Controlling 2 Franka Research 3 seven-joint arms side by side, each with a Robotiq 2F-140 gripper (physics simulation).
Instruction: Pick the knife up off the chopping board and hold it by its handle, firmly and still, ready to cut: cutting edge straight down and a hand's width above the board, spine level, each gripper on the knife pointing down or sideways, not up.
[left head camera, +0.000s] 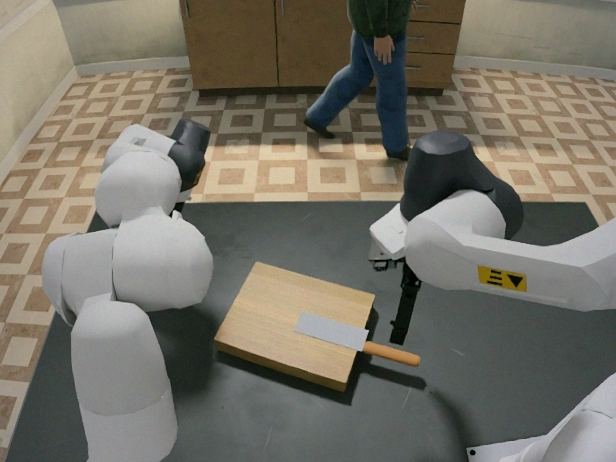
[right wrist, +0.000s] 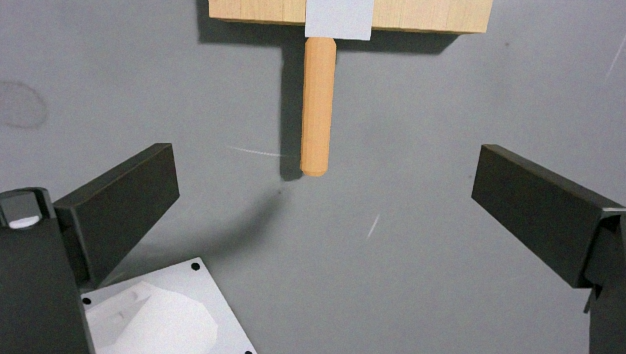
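Observation:
The knife (left head camera: 332, 331) (right wrist: 339, 19) lies flat on the chopping board (left head camera: 285, 300) (right wrist: 430, 15). Its wide grey blade rests on the wood. Its orange-brown handle (left head camera: 392, 354) (right wrist: 317, 105) sticks out past the board's right edge in the left head camera, above the table. My right gripper (left head camera: 398, 334) (right wrist: 326, 171) is open and empty, pointing down. In the right wrist view the end of the handle shows between its wide-apart fingers, below them. My left gripper (left head camera: 179, 206) is mostly hidden behind its own arm, beyond the board's far left; its fingers cannot be made out.
The dark table (left head camera: 310, 235) carries the board. The left arm (left head camera: 160, 265) stands left of the board, and the right arm (left head camera: 450, 255) reaches in from the right. A white base plate (left head camera: 492, 450) (right wrist: 227, 310) lies at the near right. A person (left head camera: 390, 90) walks beyond the table, before brown cabinets (left head camera: 235, 45).

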